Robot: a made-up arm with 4 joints. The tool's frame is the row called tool. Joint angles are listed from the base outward. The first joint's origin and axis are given. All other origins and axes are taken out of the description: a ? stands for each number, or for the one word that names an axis. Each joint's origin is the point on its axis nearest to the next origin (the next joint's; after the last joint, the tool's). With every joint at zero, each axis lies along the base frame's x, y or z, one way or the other. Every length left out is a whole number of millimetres.
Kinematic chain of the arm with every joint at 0, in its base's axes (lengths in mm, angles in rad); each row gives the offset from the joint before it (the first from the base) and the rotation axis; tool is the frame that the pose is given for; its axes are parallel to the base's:
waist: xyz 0 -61 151 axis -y
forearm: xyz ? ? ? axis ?
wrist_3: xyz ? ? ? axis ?
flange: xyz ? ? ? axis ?
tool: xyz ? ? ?
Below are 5 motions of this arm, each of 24 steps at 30 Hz.
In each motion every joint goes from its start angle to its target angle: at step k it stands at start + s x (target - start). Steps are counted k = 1, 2, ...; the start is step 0. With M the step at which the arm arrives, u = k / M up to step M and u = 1 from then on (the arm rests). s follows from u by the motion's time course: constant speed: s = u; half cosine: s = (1 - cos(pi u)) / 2; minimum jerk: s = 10 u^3 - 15 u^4 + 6 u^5.
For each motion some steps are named. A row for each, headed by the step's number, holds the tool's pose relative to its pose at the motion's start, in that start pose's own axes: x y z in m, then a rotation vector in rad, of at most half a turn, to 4 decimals.
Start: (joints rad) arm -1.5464 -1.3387 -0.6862 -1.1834
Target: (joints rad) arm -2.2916 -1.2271 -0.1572 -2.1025
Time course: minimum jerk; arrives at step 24
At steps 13, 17, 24:
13: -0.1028 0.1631 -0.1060 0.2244 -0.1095 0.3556
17: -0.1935 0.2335 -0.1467 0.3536 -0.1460 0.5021
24: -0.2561 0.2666 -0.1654 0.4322 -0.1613 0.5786

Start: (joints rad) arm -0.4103 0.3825 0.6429 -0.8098
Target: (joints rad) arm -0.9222 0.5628 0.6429 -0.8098
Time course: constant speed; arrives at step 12
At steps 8, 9, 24:
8: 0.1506 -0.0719 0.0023 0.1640 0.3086 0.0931
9: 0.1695 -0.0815 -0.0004 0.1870 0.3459 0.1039
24: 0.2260 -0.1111 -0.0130 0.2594 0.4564 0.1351

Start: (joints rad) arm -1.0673 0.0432 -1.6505 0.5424
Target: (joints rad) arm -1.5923 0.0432 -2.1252 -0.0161
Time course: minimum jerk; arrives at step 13
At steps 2, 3, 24:
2: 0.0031 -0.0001 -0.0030 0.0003 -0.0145 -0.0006
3: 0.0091 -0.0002 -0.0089 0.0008 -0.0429 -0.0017
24: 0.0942 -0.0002 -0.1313 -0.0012 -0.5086 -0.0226

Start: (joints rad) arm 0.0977 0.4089 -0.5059 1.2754
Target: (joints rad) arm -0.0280 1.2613 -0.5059 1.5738
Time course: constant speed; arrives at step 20
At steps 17, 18, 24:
17: -0.1084 -0.3096 -0.0251 -0.5200 0.3206 0.5137
18: -0.1093 -0.3302 -0.0226 -0.5536 0.3365 0.5415
24: -0.1090 -0.3716 -0.0163 -0.6218 0.3668 0.5963

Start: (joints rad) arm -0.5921 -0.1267 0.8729 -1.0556
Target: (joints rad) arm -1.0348 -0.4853 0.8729 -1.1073
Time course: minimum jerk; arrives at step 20
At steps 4, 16, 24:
4: 0.0203 -0.0014 -0.0077 -0.0072 0.0224 -0.0198
16: 0.2797 -0.0450 -0.1982 -0.1876 0.3527 -0.3002
24: 0.2925 -0.0493 -0.2146 -0.2038 0.3733 -0.3168

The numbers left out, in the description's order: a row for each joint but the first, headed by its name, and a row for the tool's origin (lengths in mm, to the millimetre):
forearm: xyz -67 0 227, axis +z
wrist_3: xyz -41 378 0, axis +y
flange: xyz -50 0 391, axis +y
tool: xyz -74 0 36

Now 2 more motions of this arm.
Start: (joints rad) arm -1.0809 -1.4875 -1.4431 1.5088
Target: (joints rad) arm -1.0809 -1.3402 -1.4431 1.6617
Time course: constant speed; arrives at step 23
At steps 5, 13, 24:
5: -0.0106 -0.0164 0.0017 -0.0026 0.0332 0.0319
13: -0.0262 -0.0431 0.0043 -0.0091 0.0864 0.0828
24: -0.0436 -0.0774 0.0076 -0.0209 0.1526 0.1460

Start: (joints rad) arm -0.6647 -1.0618 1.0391 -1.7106
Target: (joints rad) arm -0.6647 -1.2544 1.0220 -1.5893
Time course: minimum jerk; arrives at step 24
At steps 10, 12, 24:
10: 0.0208 -0.0134 -0.0104 -0.0406 0.0361 -0.0530
12: 0.0298 -0.0198 -0.0149 -0.0579 0.0521 -0.0769
24: 0.0581 -0.0424 -0.0286 -0.1119 0.1039 -0.1569

